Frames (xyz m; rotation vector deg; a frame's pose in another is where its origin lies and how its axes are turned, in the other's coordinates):
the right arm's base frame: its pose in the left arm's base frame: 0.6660 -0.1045 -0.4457 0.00 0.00 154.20
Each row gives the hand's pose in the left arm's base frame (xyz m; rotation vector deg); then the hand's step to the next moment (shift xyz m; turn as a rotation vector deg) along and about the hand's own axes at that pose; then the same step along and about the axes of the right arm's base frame.
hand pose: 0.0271 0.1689 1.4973 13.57 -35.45 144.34
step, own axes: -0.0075 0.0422 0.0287 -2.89 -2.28 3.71
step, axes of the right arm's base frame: -0.0077 0.0505 0.0070 -4.02 -0.44 3.31
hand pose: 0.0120 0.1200 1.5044 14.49 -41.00 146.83
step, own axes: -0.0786 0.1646 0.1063 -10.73 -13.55 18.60
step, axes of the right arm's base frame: -0.0873 0.1921 -0.0058 -16.79 -3.99 18.62
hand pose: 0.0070 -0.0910 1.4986 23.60 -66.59 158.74
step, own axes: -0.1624 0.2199 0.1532 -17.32 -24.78 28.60
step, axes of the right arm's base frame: -0.2424 0.1746 -0.0945 -26.04 -9.32 31.10
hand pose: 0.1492 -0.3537 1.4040 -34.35 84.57 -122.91
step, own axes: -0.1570 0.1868 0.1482 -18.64 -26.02 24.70
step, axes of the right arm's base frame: -0.2454 -0.0362 -0.1414 -23.00 -12.35 30.87
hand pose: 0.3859 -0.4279 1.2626 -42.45 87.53 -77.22
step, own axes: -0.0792 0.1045 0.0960 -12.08 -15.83 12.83
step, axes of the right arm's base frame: -0.0955 -0.1065 -0.0772 -11.76 -8.15 18.88
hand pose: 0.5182 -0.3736 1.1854 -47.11 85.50 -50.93
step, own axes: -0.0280 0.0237 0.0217 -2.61 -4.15 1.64
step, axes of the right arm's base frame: -0.0069 -0.0410 -0.0092 -1.64 -1.05 4.79
